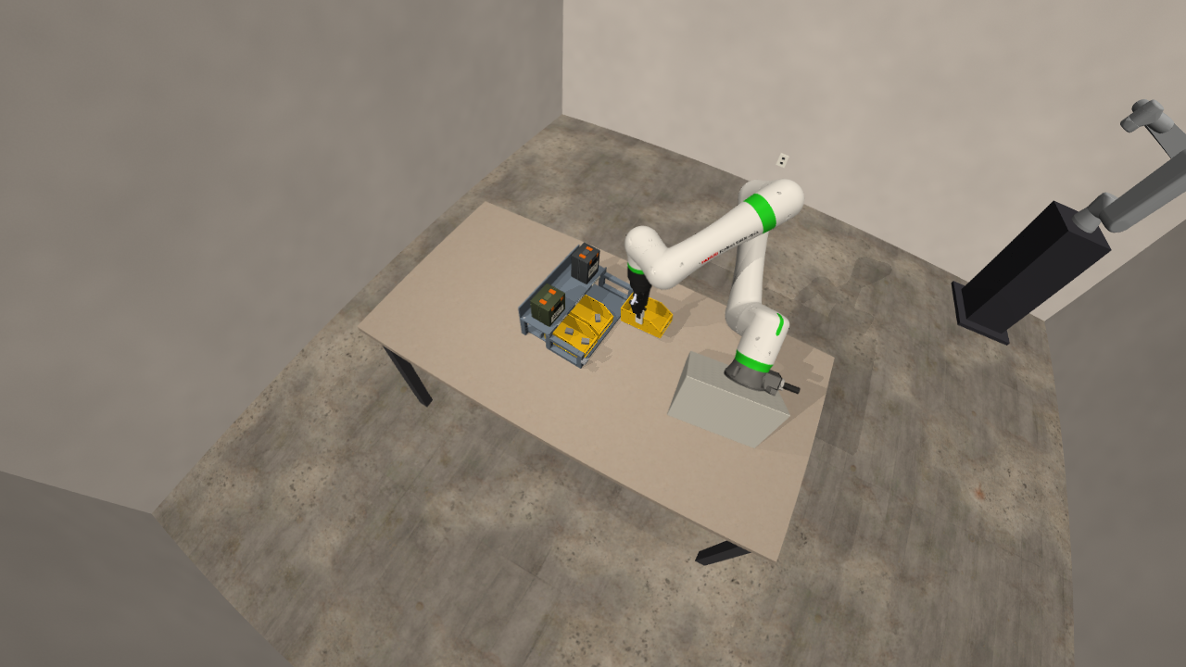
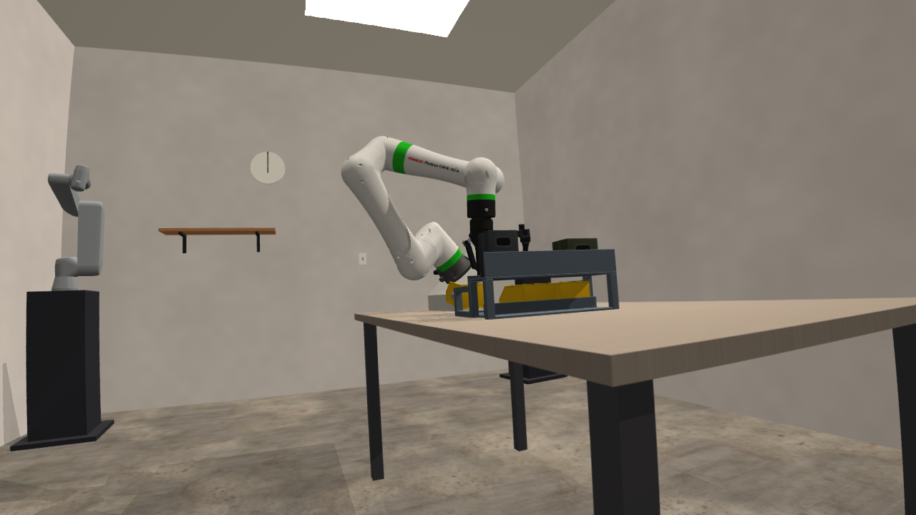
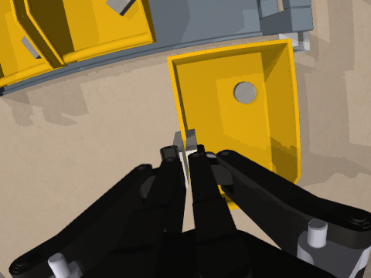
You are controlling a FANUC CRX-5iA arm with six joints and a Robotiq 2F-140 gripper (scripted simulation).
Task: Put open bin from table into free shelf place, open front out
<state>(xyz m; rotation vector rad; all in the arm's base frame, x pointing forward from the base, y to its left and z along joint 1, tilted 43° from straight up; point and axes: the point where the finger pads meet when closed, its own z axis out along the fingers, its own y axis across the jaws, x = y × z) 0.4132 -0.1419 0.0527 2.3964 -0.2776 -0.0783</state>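
Now: the shelf lip 100 mm ahead of my hand, 50 mm to the left of it and 100 mm below it. From my hand the other things lie so: grey shelf floor: 230 mm ahead, 20 mm to the left, 100 mm below.
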